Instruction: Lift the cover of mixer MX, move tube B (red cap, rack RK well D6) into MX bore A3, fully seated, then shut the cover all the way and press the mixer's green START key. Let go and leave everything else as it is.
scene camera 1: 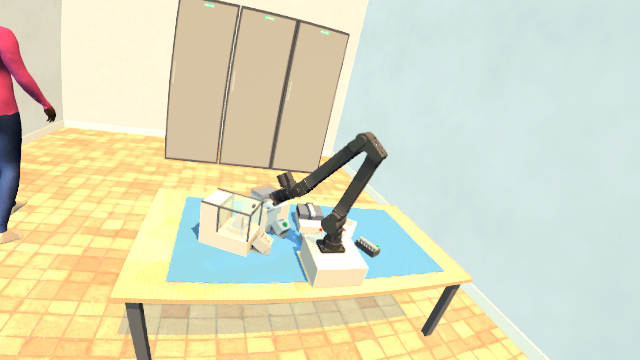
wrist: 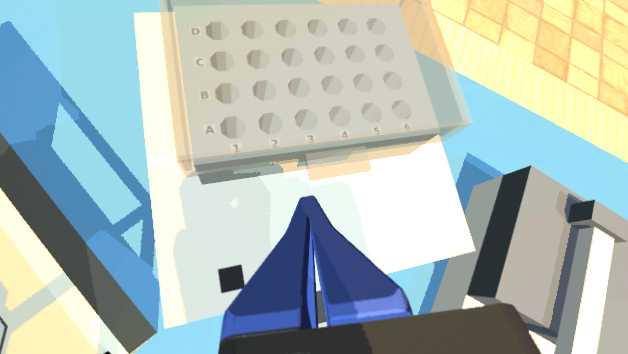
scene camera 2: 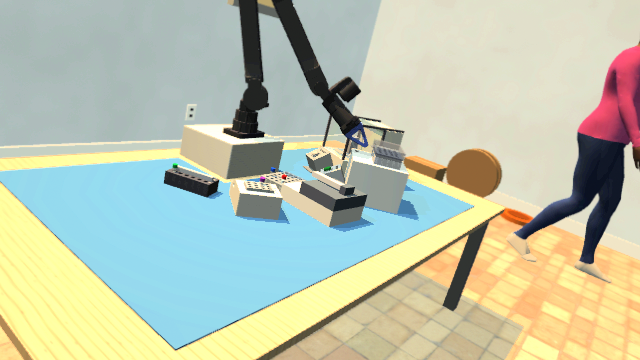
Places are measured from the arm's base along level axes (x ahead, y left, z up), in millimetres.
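Pixels of known places: gripper, fingertip midpoint: (scene camera 1: pixel 271 199) (wrist: pixel 308 205) (scene camera 2: pixel 366 146); arm's base at its link origin: (scene camera 1: pixel 330 247) (scene camera 2: pixel 243 134).
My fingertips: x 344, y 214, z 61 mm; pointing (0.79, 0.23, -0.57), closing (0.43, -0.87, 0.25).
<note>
Ahead of a thing's pixels: the offset from my fingertips to its top centre. "pt": to the spot under its first point.
Mixer MX {dy -11, dx +13, dz +23 mm} (scene camera 1: pixel 274 214) (scene camera 2: pixel 377 182) (wrist: pixel 415 210) is a tall white box with a grey block {dy +19, dx +62, dz +23 mm} (wrist: pixel 305 102) of lettered, empty bores on top. Its clear cover {pt dy -43, dx +72, dz +23 mm} (wrist: pixel 447 95) spans the block, with a tab {dy -5, dx +22, dz +10 mm} (wrist: pixel 345 162) at the front edge; I cannot tell whether the cover is fully down. My blue gripper (scene camera 1: pixel 274 202) (scene camera 2: pixel 365 145) (wrist: pixel 308 205) is shut and empty, its tips in front of the tab in the wrist view. A red cap {dy -265, dx -109, dz -112 mm} (scene camera 2: pixel 284 176) shows on a white rack {pt dy -186, dx -120, dz -139 mm} (scene camera 2: pixel 295 179); its well is unreadable. A green key {dy -70, dx -83, dz -92 mm} (scene camera 1: pixel 285 224) (scene camera 2: pixel 327 168) sits on a small grey unit beside the mixer.
A glass-walled balance {pt dy +269, dx -200, dz -136 mm} (scene camera 1: pixel 218 242) stands beside the mixer. A dark-lidded device {dy -250, dx +28, dz -65 mm} (scene camera 1: pixel 310 212) (scene camera 2: pixel 332 195) (wrist: pixel 525 240) stands on the mixer's other side. A small white block {dy -431, dx -71, dz -97 mm} (scene camera 2: pixel 256 202) and a black strip holder {dy -504, dx -236, dz -119 mm} (scene camera 1: pixel 367 246) (scene camera 2: pixel 191 181) stand farther away. A person (scene camera 1: pixel 9 100) (scene camera 2: pixel 607 115) is beyond the table.
</note>
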